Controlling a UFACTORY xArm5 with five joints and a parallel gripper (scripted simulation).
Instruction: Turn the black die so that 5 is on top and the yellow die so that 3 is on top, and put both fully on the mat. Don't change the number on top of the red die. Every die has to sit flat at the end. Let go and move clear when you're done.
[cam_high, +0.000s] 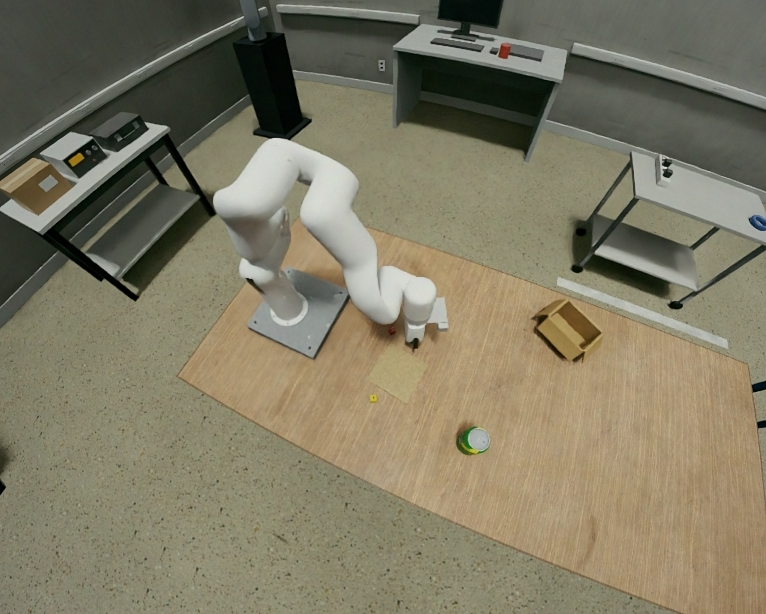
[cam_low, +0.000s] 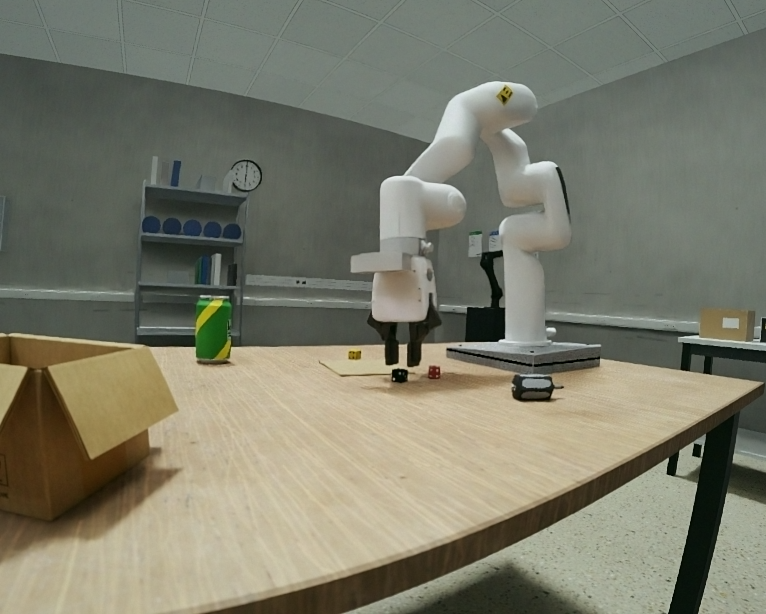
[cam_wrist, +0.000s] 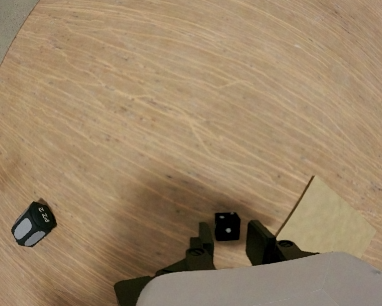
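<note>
Now: the black die 4 cm below my hand. Also, from my hand: small black device (18 cm to the left, 12 cm behind, 3 cm below); tan mat (12 cm to the right, 4 cm below, 1 cm ahead); red die (7 cm behind, 4 cm below).
</note>
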